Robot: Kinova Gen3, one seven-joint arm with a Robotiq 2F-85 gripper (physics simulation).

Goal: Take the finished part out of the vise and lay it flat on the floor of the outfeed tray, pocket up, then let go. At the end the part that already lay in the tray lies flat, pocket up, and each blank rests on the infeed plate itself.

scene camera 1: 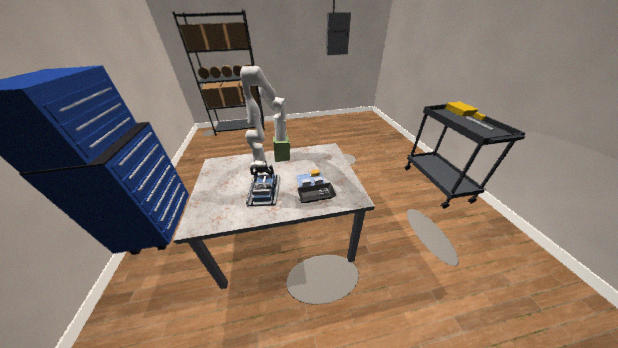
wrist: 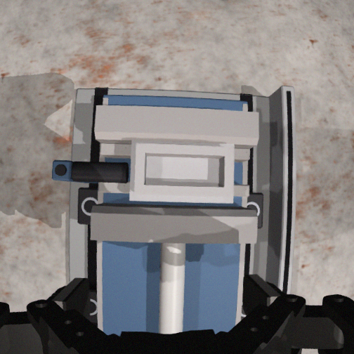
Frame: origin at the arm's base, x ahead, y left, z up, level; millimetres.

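Seen in the pictures: gripper, fingertip midpoint: [scene camera 1: 263, 178]; arm's base at its link origin: [scene camera 1: 281, 139].
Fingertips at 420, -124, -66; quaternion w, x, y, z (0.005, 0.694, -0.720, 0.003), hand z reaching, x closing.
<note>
Offsets run from my fingertips to a thing's top centre, as dx, dy, dz. "pt": to the spot under its first point.
The finished part [wrist: 182, 194], a light grey block with its rectangular pocket facing up, sits between the jaws of the blue and grey vise @(-3, -9, -12) [wrist: 175, 124] [scene camera 1: 263, 192] in the wrist view. My gripper [wrist: 166, 294] [scene camera 1: 262, 171] is open and empty above the vise, its fingers wide apart on the near-jaw side of the part. The dark outfeed tray @(pt +135, +354, -103) [scene camera 1: 318, 198] stands right of the vise in the scene view; a small light part @(+99, +397, -64) [scene camera 1: 324, 191] lies in it, its pose too small to tell. Two light blanks @(-17, +287, -67) [scene camera 1: 306, 183] @(-26, +376, -67) [scene camera 1: 318, 181] are at the blue infeed plate @(-61, +327, -103) [scene camera 1: 302, 177] behind the tray; their exact seating is unclear.
A black cylinder [wrist: 100, 172] on a blue block points at the part's left end. A raised grey rail [wrist: 288, 190] runs along the vise's right side. A yellow object @(-115, +367, -67) [scene camera 1: 314, 173] stands behind the infeed plate. A green block [scene camera 1: 281, 150] stands at the table's back.
</note>
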